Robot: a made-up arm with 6 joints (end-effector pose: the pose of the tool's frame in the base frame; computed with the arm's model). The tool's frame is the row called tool.
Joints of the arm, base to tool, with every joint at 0 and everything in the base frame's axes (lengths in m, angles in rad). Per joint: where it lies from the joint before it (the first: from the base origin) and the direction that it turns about. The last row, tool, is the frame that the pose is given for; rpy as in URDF.
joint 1: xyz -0.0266 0.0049 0.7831 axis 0 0 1
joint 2: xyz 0.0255 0.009 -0.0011 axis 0 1 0
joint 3: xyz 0.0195 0.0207 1.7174 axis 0 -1 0
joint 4: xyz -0.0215 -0.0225 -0.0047 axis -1 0 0
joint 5: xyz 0.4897 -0.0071 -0.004 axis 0 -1 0
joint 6: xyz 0.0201 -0.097 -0.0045 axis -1 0 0
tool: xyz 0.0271 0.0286 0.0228 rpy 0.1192 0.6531 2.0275
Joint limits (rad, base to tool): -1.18..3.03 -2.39..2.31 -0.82..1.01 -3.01..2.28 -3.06..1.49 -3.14..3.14
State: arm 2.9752 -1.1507 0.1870 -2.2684 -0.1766 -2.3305
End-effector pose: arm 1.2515 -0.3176 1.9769 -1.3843 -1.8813 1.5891
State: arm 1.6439 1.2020 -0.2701 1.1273 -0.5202 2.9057
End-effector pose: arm -0.0579 1.7753 0.9012 0.8272 0.6958 1.7165
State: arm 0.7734 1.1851 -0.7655 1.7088 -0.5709 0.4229
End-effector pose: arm 1.0507 1.0443 0.9112 0.6215 -1.1893 -0.1515
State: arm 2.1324 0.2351 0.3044 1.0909 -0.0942 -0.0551
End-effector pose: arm -0.5201 0.8234 2.5519 1.9405 0.2754 -1.5456
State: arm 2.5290 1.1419 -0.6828 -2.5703 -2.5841 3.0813
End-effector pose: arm -1.2591 0.7244 1.0970 -0.1281 1.1038 -1.3958
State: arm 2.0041 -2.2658 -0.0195 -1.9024 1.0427 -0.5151
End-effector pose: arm 0.6202 -1.3643 0.1282 -1.9056 1.5267 0.4891
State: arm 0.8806 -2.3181 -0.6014 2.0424 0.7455 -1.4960
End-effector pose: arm -1.0009 -1.0091 0.0970 -2.4545 -0.6967 1.1202
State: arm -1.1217 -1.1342 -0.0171 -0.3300 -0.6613 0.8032
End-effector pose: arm -0.6068 1.1076 1.9467 -0.7502 1.2168 0.6568
